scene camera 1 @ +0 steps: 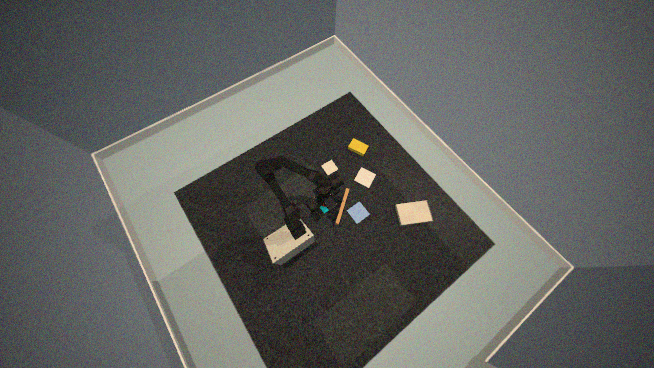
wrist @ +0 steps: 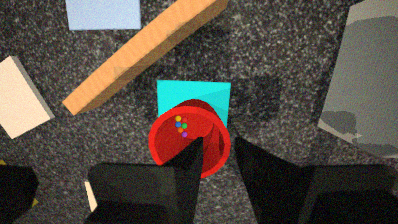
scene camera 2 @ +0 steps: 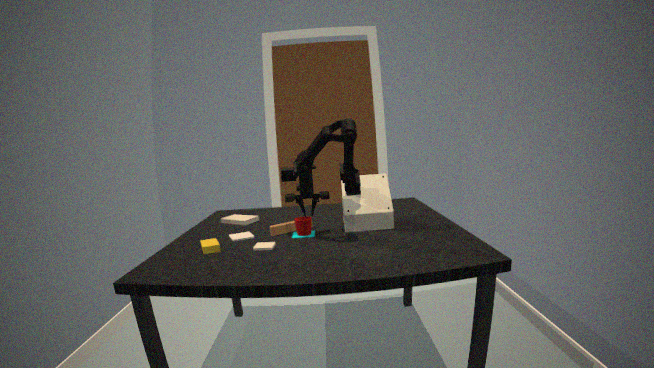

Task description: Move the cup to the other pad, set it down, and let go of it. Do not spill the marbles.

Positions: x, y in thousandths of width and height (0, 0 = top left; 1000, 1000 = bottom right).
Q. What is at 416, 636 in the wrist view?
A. A red cup.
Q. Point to a cyan pad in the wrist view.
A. At 428, 417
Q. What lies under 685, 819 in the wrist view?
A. The gripper.
